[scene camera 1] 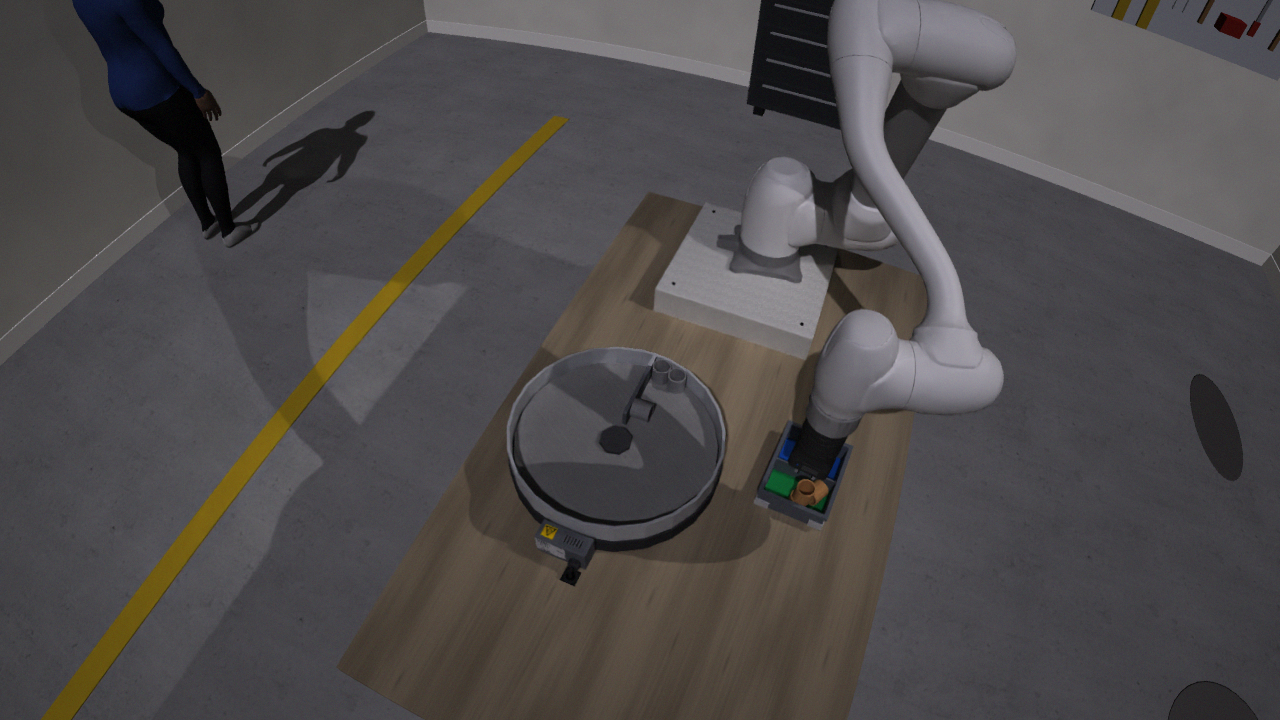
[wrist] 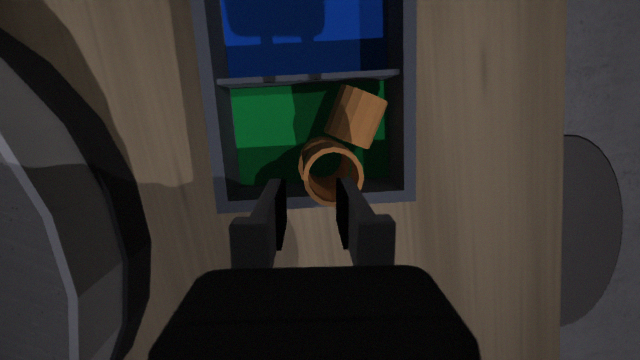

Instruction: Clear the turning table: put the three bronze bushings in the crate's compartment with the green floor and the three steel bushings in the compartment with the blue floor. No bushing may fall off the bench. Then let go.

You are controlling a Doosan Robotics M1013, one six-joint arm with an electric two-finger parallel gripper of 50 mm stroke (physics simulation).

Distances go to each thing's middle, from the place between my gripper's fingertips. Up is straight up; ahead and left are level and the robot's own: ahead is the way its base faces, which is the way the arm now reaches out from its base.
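I see the crate [scene camera 1: 780,479], and it is 20 mm to the left of my hand, 60 mm behind it and 110 mm below it.
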